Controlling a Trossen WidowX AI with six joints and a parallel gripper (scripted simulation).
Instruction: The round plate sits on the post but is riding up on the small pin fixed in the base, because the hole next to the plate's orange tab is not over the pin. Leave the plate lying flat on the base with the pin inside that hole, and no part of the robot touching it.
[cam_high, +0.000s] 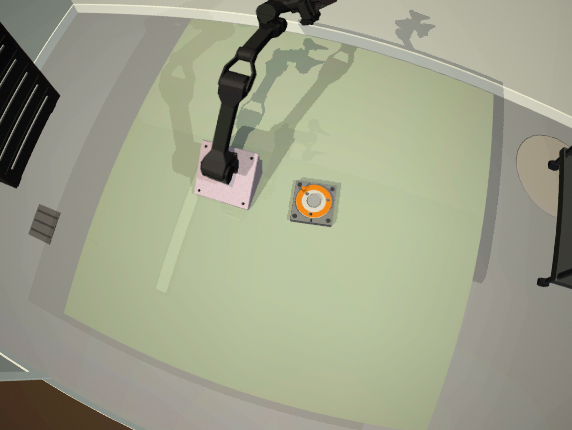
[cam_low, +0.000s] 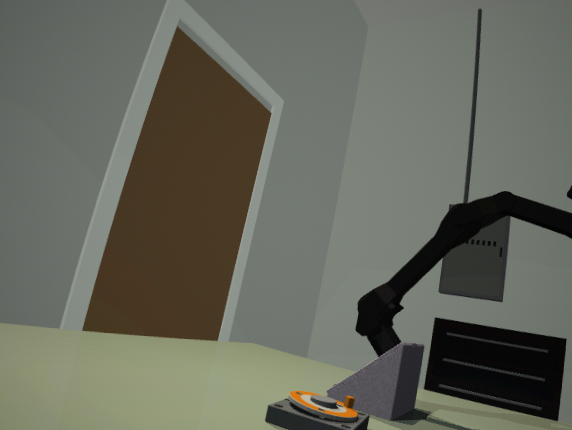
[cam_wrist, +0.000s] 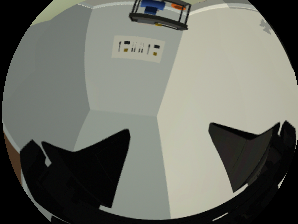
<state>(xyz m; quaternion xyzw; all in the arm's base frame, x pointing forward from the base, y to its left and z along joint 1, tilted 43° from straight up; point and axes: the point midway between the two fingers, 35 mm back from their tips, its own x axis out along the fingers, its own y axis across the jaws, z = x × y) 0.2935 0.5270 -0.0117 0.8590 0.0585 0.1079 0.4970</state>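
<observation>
The square base is 1 cm behind my gripper tip, 46 cm to the right of it and 48 cm below it.
</observation>
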